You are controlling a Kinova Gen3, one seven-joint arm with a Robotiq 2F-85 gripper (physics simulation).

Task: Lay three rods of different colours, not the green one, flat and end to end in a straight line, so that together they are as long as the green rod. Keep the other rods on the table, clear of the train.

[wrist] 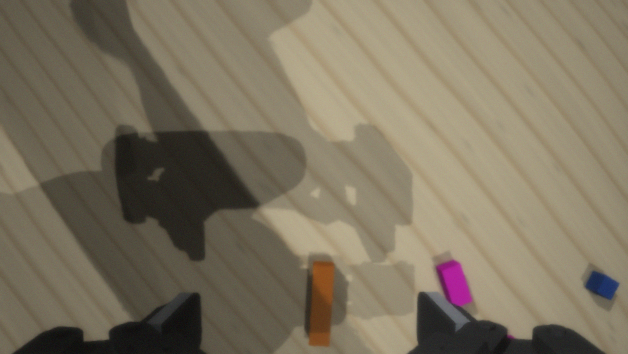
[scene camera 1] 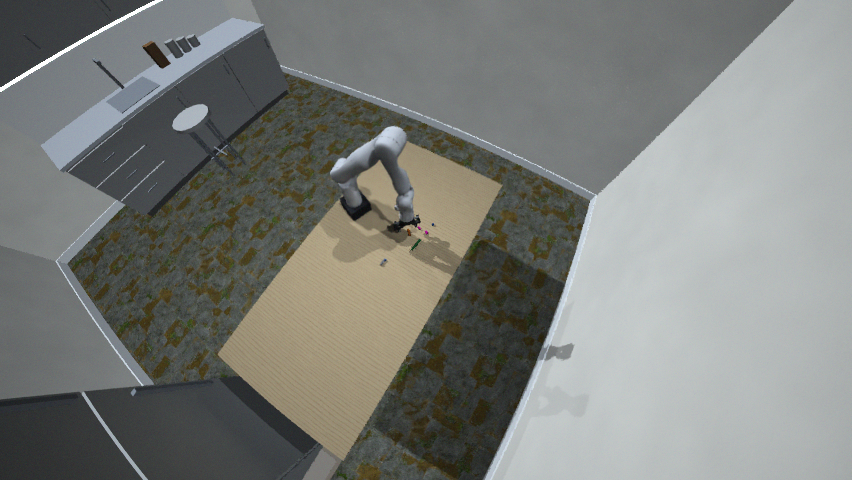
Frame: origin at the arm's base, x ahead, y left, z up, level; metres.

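Where they show: gripper, fingertip midpoint: (wrist: 309, 318) (scene camera 1: 407, 228); arm's base, origin of the base link: (scene camera 1: 354, 200).
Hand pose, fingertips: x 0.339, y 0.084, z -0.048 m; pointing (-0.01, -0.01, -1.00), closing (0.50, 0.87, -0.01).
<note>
Each offset is from my fingertips to the top centre of the thing. Level surfaces: height alone.
My gripper (scene camera 1: 406, 225) (wrist: 309, 318) is open and empty. It is above an orange rod {dx +0.009, dy +0.001, dz -0.036 m} (scene camera 1: 409, 232) (wrist: 321, 303), which lies flat and shows between the fingers in the wrist view. A magenta rod {dx +0.034, dy +0.063, dz -0.036 m} (scene camera 1: 419, 227) (wrist: 454, 283) lies right of the orange one, and a second magenta rod {dx +0.083, dy +0.068, dz -0.036 m} (scene camera 1: 426, 232) (wrist: 510, 337) is mostly hidden behind the right finger in the wrist view. A short blue rod {dx +0.079, dy +0.133, dz -0.036 m} (scene camera 1: 432, 224) (wrist: 602, 285) lies farther right. The green rod {dx +0.090, dy -0.030, dz -0.036 m} (scene camera 1: 415, 245) lies apart in the scene view. A small grey and blue group {dx +0.022, dy -0.233, dz -0.036 m} (scene camera 1: 383, 262) lies farther off; whether its pieces touch is too small to tell.
The rods lie on a wooden surface {dz -0.046 m} (scene camera 1: 321, 310). The arm's base (scene camera 1: 355, 207) stands at its left edge. The arm's shadows fall across the surface around the orange rod. A stool (scene camera 1: 190, 118) and a kitchen counter (scene camera 1: 77, 140) stand far left.
</note>
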